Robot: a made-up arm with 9 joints. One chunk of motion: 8 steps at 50 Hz.
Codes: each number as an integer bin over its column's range. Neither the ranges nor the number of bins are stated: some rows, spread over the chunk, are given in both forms.
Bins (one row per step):
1: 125 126 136 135 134 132
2: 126 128 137 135 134 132
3: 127 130 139 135 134 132
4: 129 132 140 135 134 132
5: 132 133 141 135 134 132
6: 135 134 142 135 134 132
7: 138 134 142 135 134 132
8: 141 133 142 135 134 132
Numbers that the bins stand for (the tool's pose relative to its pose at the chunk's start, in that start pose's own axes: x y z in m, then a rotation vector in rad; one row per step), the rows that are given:
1: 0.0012 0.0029 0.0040 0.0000 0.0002 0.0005
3: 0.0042 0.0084 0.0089 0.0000 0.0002 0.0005
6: 0.0165 0.0139 0.0139 0.0000 0.0002 0.0005
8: 0.0256 0.0125 0.0139 0.0000 0.0002 0.0005
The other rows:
2: 0.0027 0.0057 0.0056 0.0000 0.0002 0.0005
4: 0.0073 0.0112 0.0106 0.0000 0.0002 0.0005
5: 0.0119 0.0125 0.0122 0.0000 0.0002 0.0005
7: 0.0211 0.0139 0.0139 0.0000 0.0002 0.0005

